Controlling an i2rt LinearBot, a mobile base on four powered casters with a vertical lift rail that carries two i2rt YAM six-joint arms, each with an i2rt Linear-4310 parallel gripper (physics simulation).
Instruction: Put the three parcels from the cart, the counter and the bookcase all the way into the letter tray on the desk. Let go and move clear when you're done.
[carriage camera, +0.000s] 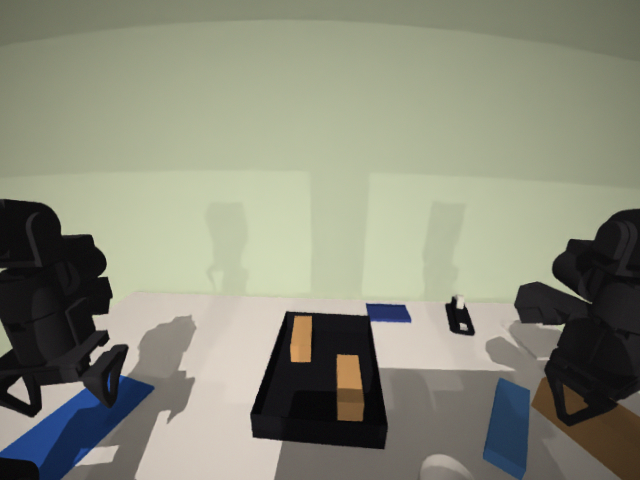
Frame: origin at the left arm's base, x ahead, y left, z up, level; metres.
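Seen in the pictures: left gripper, fingertip midpoint: (75, 408); right gripper, fingertip midpoint: (575, 414).
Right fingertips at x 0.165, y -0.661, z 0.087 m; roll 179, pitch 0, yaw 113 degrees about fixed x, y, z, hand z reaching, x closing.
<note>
A point is followed by its place in that frame.
The black letter tray (310, 429) {x 0.240, y -0.292, z -0.067 m} is on the desk (206, 444) {x 0.226, y -0.094, z -0.105 m} in the middle of the carriage view. Two orange-tan parcels lie inside it: one parcel (301, 338) {x 0.471, y -0.250, z -0.050 m} at the back left, another parcel (349, 382) {x 0.335, y -0.369, z -0.050 m} near the front right wall. My right gripper (594, 413) is shut on a third, brown-orange parcel (617, 439) {x 0.112, y -0.655, z 0.115 m}, to the right of the tray and apart from it. The far end of this parcel and one finger are partly hidden or out of view. My left gripper (71, 407) {x 0.140, y 0.025, z 0.086 m} is open and empty, to the left of the tray.
A flat blue item (98, 421) {x 0.247, y 0.141, z -0.097 m} lies under the left gripper. A lighter blue box (509, 426) {x 0.265, y -0.676, z -0.075 m} lies between the tray and the held parcel. A white mug (444, 467) {x 0.173, y -0.508, z -0.045 m} shows at the bottom edge. A dark blue notebook (388, 312) {x 0.668, y -0.525, z -0.093 m} and a black stapler-like item (454, 315) {x 0.645, y -0.738, z -0.082 m} lie at the back.
</note>
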